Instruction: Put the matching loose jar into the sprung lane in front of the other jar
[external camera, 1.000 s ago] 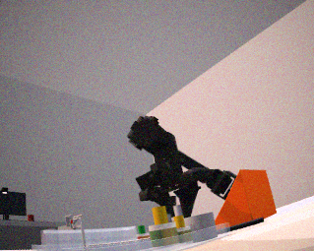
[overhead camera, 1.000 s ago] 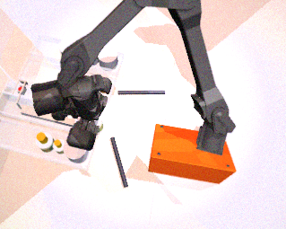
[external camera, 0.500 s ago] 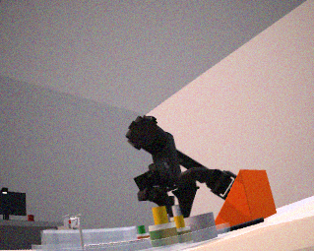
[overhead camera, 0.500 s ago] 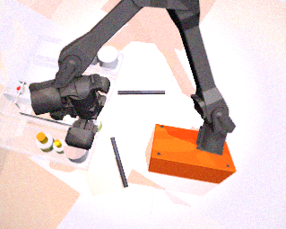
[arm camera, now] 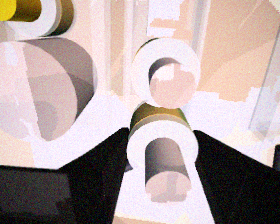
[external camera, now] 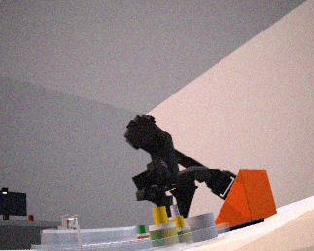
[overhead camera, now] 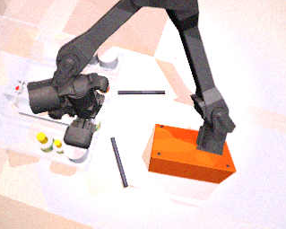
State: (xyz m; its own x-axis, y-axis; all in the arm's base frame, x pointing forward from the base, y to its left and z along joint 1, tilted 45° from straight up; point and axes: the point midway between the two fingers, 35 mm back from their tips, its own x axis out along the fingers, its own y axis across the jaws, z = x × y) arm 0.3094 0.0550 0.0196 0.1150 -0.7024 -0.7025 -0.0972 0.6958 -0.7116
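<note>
My gripper tip is 16 cm short of the lane, 3 cm above it and 1 cm to the left of it.
</note>
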